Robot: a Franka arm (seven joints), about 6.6 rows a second.
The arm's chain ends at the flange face. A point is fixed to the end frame.
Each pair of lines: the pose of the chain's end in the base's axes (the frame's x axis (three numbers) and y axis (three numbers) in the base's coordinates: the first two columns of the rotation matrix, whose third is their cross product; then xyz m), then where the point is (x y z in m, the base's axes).
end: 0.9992 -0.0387 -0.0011 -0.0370 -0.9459 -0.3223 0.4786 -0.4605 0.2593
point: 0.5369 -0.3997 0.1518
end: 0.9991 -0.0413 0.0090 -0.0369 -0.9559 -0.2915 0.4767 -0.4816 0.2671
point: 0.5361 -0.4245 0.1582
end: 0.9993 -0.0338 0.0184 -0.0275 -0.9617 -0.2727 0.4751 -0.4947 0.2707
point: 0.5350 -0.4394 0.1612
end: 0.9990 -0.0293 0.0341 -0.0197 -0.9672 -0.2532 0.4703 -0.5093 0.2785
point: 0.5317 -0.4560 0.1688
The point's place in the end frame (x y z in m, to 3 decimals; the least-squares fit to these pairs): 0.056 -0.025 0.122
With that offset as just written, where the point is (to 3 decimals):
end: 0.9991 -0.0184 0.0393 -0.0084 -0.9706 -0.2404 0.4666 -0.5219 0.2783
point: 0.528 -0.469 0.168
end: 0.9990 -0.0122 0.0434 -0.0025 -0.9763 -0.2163 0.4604 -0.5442 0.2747
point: 0.522 -0.494 0.164
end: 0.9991 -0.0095 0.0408 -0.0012 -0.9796 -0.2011 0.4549 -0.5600 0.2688
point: 0.516 -0.512 0.157
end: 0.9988 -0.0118 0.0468 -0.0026 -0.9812 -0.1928 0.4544 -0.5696 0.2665
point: 0.516 -0.522 0.154
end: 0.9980 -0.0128 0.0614 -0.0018 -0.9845 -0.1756 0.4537 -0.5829 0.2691
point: 0.517 -0.538 0.157
